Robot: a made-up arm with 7 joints. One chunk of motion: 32 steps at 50 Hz.
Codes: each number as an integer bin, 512 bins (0 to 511) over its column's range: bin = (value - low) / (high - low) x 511, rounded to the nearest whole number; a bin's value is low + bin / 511 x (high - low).
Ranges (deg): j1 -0.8..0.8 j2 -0.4..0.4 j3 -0.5..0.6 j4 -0.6..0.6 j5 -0.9..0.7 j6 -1..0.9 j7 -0.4..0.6
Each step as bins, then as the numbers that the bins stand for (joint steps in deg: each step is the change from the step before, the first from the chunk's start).
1 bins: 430 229 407 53 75 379 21
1 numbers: 0.546 -0.041 0.376 -0.476 -0.665 0.409 -0.359
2 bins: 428 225 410 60 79 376 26
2 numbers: 0.540 -0.048 0.383 -0.459 -0.653 0.398 -0.349
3 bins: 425 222 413 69 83 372 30
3 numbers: 0.531 -0.052 0.389 -0.438 -0.640 0.383 -0.341
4 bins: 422 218 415 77 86 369 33
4 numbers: 0.521 -0.059 0.393 -0.419 -0.631 0.372 -0.335
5 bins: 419 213 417 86 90 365 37
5 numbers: 0.512 -0.067 0.398 -0.398 -0.618 0.357 -0.328
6 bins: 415 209 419 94 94 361 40
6 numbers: 0.499 -0.073 0.402 -0.379 -0.606 0.342 -0.322
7 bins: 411 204 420 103 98 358 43
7 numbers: 0.487 -0.081 0.404 -0.358 -0.593 0.331 -0.316
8 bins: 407 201 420 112 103 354 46
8 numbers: 0.474 -0.085 0.404 -0.337 -0.577 0.316 -0.310
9 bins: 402 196 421 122 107 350 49
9 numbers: 0.459 -0.093 0.406 -0.314 -0.565 0.301 -0.304
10 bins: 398 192 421 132 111 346 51
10 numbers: 0.446 -0.099 0.406 -0.290 -0.552 0.286 -0.300
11 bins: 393 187 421 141 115 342 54
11 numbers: 0.431 -0.107 0.406 -0.269 -0.540 0.272 -0.294
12 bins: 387 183 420 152 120 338 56
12 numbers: 0.412 -0.114 0.404 -0.243 -0.524 0.257 -0.290
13 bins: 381 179 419 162 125 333 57
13 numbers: 0.393 -0.120 0.402 -0.220 -0.509 0.238 -0.288
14 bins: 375 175 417 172 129 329 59
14 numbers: 0.374 -0.126 0.398 -0.196 -0.496 0.223 -0.285
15 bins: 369 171 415 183 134 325 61
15 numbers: 0.355 -0.132 0.393 -0.170 -0.480 0.208 -0.281
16 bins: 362 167 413 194 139 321 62
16 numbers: 0.333 -0.139 0.389 -0.144 -0.465 0.194 -0.279
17 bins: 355 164 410 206 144 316 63
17 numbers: 0.312 -0.143 0.383 -0.116 -0.449 0.175 -0.277
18 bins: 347 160 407 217 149 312 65
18 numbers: 0.286 -0.150 0.376 -0.090 -0.433 0.160 -0.273
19 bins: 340 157 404 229 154 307 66
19 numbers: 0.265 -0.154 0.370 -0.062 -0.418 0.141 -0.271
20 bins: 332 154 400 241 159 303 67
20 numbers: 0.240 -0.159 0.361 -0.034 -0.402 0.127 -0.269
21 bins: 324 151 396 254 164 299 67
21 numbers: 0.214 -0.164 0.352 -0.004 -0.386 0.112 -0.269
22 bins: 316 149 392 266 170 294 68
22 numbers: 0.189 -0.167 0.344 0.025 -0.368 0.093 -0.267
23 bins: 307 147 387 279 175 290 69
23 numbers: 0.161 -0.170 0.333 0.055 -0.352 0.078 -0.265
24 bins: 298 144 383 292 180 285 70
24 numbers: 0.133 -0.175 0.324 0.086 -0.336 0.060 -0.263
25 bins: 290 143 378 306 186 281 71
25 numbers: 0.108 -0.176 0.314 0.119 -0.318 0.045 -0.261
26 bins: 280 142 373 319 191 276 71
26 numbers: 0.077 -0.178 0.303 0.149 -0.302 0.026 -0.261
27 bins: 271 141 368 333 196 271 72
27 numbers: 0.049 -0.179 0.292 0.182 -0.286 0.008 -0.259
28 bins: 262 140 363 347 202 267 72
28 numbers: 0.020 -0.181 0.281 0.215 -0.268 -0.007 -0.259
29 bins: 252 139 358 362 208 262 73
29 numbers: -0.011 -0.182 0.271 0.250 -0.249 -0.026 -0.257
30 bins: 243 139 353 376 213 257 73
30 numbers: -0.039 -0.182 0.260 0.283 -0.233 -0.044 -0.257
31 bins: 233 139 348 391 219 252 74
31 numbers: -0.070 -0.182 0.249 0.318 -0.214 -0.063 -0.255
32 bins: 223 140 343 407 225 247 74
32 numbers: -0.102 -0.181 0.238 0.356 -0.195 -0.082 -0.255
